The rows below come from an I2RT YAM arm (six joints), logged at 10 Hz.
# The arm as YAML. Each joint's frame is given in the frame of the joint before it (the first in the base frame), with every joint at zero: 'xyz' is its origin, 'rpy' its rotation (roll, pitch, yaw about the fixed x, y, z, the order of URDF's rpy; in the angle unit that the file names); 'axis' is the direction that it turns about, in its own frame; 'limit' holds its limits. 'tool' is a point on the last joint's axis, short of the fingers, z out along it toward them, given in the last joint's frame.
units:
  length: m
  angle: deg
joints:
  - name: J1
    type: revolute
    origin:
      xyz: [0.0, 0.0, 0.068]
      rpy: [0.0, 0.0, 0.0]
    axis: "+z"
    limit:
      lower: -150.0
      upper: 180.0
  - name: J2
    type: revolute
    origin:
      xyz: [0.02, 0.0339, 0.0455]
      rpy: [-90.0, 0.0, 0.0]
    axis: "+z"
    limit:
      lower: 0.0
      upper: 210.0
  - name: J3
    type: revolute
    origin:
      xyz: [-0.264, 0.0, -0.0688]
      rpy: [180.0, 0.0, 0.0]
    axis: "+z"
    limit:
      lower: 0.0
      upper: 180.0
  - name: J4
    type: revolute
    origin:
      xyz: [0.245, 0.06, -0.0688]
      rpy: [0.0, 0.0, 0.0]
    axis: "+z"
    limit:
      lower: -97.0
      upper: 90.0
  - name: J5
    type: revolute
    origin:
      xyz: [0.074, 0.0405, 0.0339]
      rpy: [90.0, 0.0, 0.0]
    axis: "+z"
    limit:
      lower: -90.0
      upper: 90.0
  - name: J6
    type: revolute
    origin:
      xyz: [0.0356, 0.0, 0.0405]
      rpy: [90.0, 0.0, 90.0]
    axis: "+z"
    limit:
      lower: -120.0
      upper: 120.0
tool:
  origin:
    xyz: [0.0, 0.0, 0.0]
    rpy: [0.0, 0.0, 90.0]
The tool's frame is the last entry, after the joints.
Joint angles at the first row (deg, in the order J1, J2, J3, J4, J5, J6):
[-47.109, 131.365, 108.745, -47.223, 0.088, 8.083]
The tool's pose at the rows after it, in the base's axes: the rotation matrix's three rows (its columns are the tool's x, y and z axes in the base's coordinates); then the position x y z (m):
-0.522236 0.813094 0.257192; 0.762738 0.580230 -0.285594; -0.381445 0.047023 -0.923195; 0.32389 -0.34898 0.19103
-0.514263 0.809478 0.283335; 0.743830 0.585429 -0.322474; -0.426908 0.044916 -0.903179; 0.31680 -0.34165 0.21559
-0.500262 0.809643 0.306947; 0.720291 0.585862 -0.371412; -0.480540 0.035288 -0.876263; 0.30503 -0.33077 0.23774
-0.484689 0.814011 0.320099; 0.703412 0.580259 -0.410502; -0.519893 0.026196 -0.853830; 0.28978 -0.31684 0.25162
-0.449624 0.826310 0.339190; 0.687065 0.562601 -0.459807; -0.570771 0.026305 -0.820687; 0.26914 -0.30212 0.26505
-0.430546 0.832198 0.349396; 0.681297 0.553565 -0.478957; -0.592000 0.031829 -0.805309; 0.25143 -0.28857 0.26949
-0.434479 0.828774 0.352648; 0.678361 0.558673 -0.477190; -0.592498 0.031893 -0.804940; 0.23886 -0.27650 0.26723
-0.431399 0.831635 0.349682; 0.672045 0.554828 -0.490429; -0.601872 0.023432 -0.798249; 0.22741 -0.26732 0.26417
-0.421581 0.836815 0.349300; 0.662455 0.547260 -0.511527; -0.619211 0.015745 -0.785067; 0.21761 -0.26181 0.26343
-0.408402 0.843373 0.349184; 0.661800 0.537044 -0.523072; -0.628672 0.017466 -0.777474; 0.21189 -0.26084 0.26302
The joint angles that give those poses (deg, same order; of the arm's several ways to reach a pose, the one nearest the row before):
[-47.110, 128.237, 107.956, -47.118, 0.340, 7.845]
[-47.109, 123.914, 106.060, -46.734, 0.681, 7.440]
[-47.195, 118.324, 101.816, -44.725, 1.557, 7.034]
[-47.351, 112.384, 95.817, -42.149, 2.446, 6.902]
[-48.025, 105.445, 88.758, -38.593, 3.173, 7.206]
[-48.646, 100.080, 82.777, -36.452, 3.106, 7.305]
[-48.910, 96.327, 77.934, -35.300, 2.742, 6.807]
[-49.294, 93.081, 73.547, -33.544, 3.139, 6.398]
[-49.894, 90.458, 70.345, -31.756, 3.576, 5.999]
[-50.530, 89.311, 68.917, -30.777, 3.609, 6.064]

